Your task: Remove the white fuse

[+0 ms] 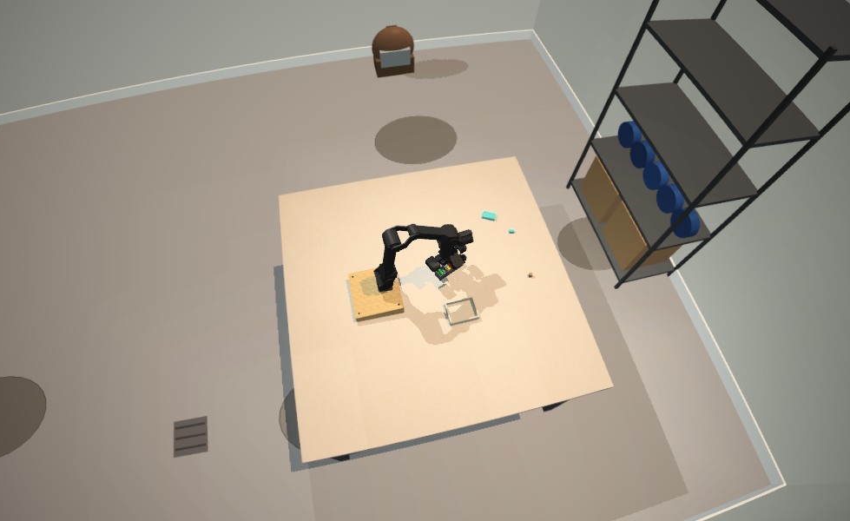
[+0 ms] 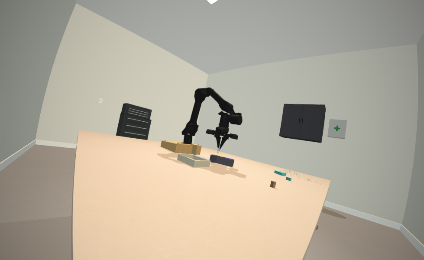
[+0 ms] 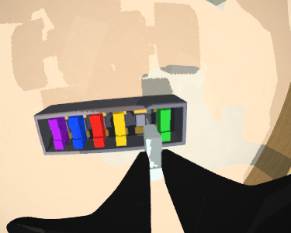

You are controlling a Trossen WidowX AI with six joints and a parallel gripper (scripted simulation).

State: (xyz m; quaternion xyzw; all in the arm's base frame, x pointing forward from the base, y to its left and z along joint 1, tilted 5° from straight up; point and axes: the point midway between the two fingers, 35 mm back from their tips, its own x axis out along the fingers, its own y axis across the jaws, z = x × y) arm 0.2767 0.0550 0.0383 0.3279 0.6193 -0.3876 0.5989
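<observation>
The tray is 50 mm ahead of my gripper tip, 200 mm to the right of it and 80 mm below it. Round my gripper tip: white fuse (10 mm below).
</observation>
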